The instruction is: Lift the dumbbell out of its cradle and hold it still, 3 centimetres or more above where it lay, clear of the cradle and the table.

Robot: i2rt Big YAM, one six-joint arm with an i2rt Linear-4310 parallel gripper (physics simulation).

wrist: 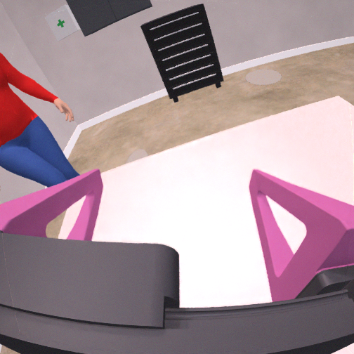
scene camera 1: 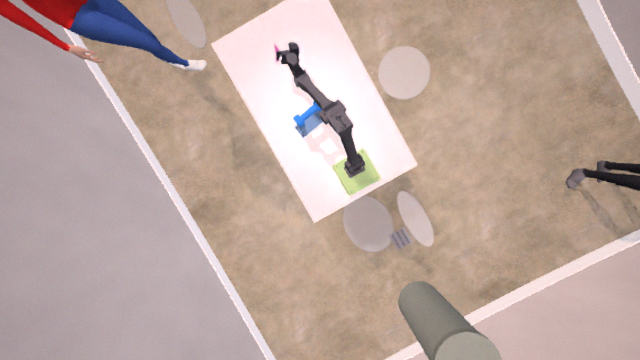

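Where they show: gripper, between the fingertips: [scene camera 1: 282,43]; arm's base, origin of its link: [scene camera 1: 354,168].
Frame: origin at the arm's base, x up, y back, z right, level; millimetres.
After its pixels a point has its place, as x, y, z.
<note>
The blue dumbbell [scene camera 1: 308,114] @(136, -422, -110) lies in its darker blue cradle [scene camera 1: 313,124] @(-92, -412, -91) on the white table, left of the arm's middle in the scene view. The arm's elbow partly hides the dumbbell's upper right end. My gripper [scene camera 1: 277,53] @(148, -839, -52) [wrist: 175,177] is open, with its two pink fingers wide apart and no object between them in the wrist view. It is near the far end of the table, well beyond the dumbbell and cradle. The dumbbell and cradle do not show in the wrist view.
The white table [scene camera 1: 250,75] @(-100, -927, -318) [wrist: 200,200] carries a green base plate [scene camera 1: 370,172] @(8, 73, 81) under the arm's base. A person in red and blue [scene camera 1: 115,27] [wrist: 20,107] stands off the table's far left corner. A black drawer cabinet [wrist: 185,53] stands beyond the table by the wall.
</note>
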